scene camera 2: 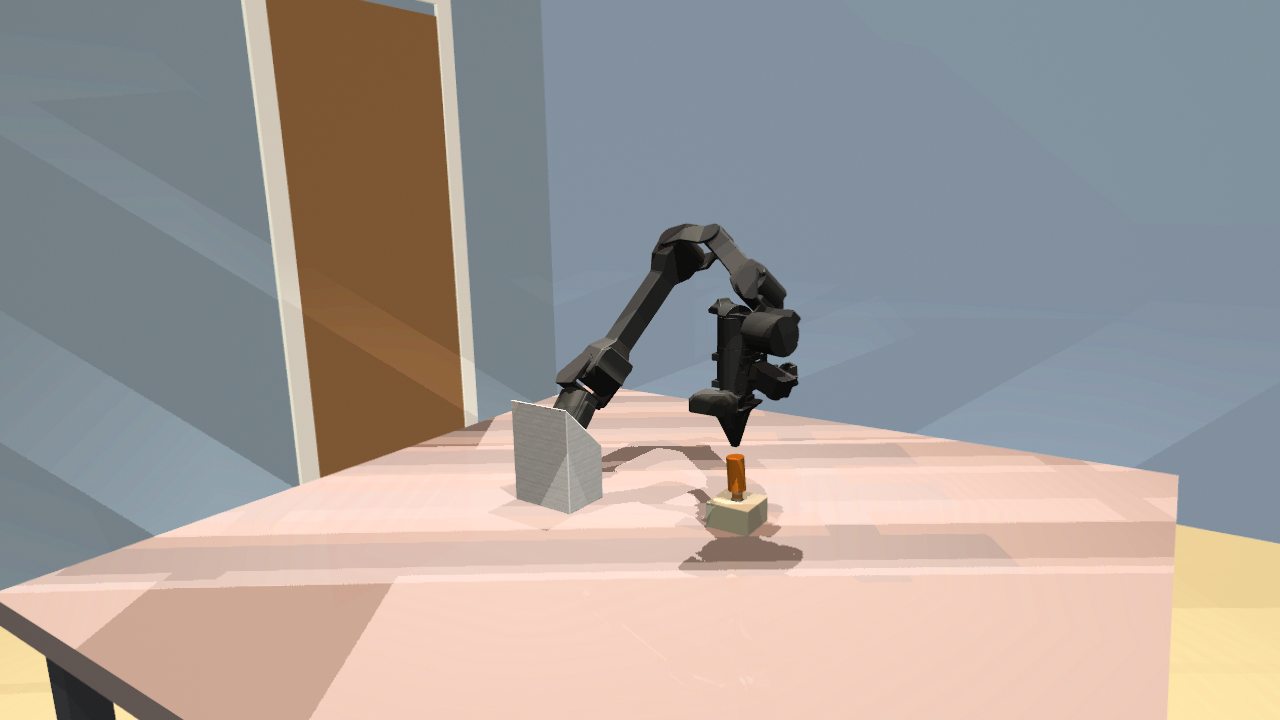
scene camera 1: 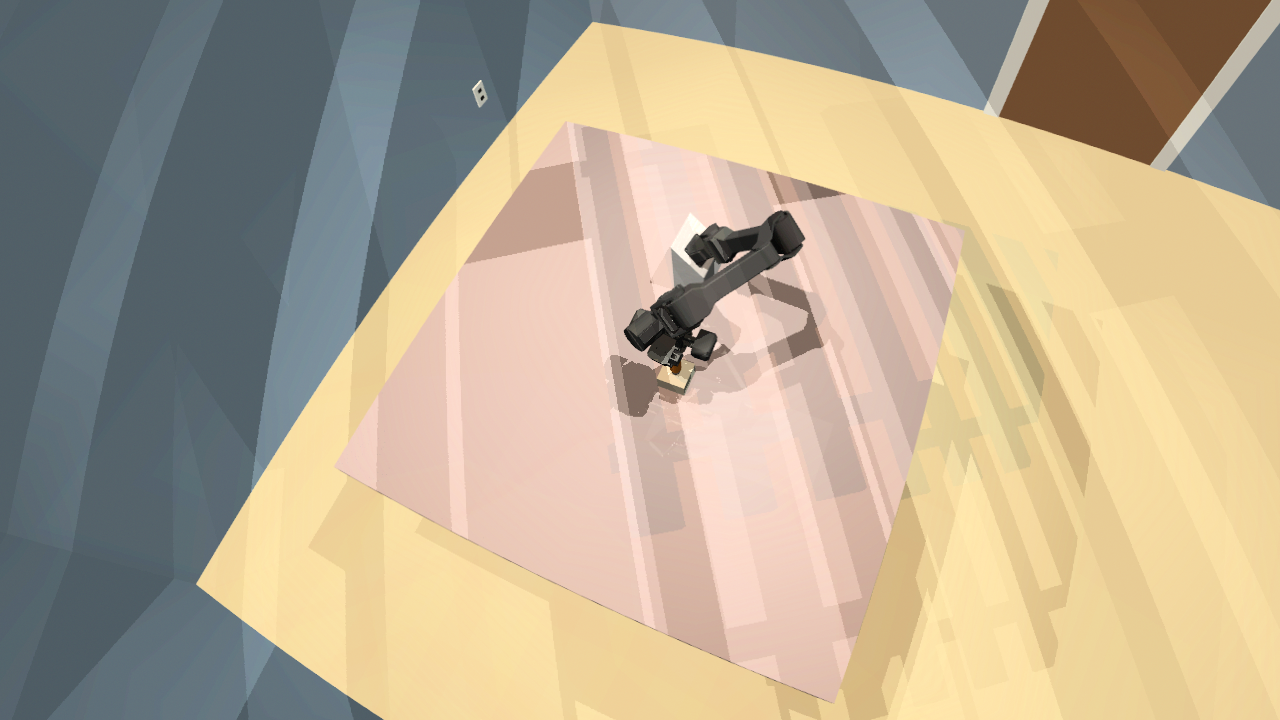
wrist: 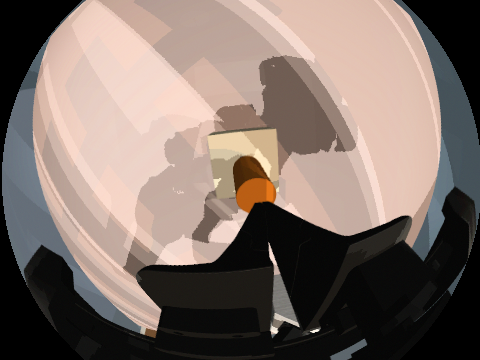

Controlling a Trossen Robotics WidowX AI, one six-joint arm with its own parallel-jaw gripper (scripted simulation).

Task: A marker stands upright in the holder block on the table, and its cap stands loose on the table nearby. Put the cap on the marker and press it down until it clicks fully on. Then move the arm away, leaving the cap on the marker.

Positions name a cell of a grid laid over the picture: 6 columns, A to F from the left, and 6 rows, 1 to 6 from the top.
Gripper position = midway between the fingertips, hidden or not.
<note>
The gripper (scene camera 2: D4) is shut, holding nothing. Also in view: an orange cap (wrist: D4) and a cream holder block (scene camera 2: D5).
The gripper also shows in scene camera 1 (scene camera 1: D3) and in the wrist view (wrist: D4).
</note>
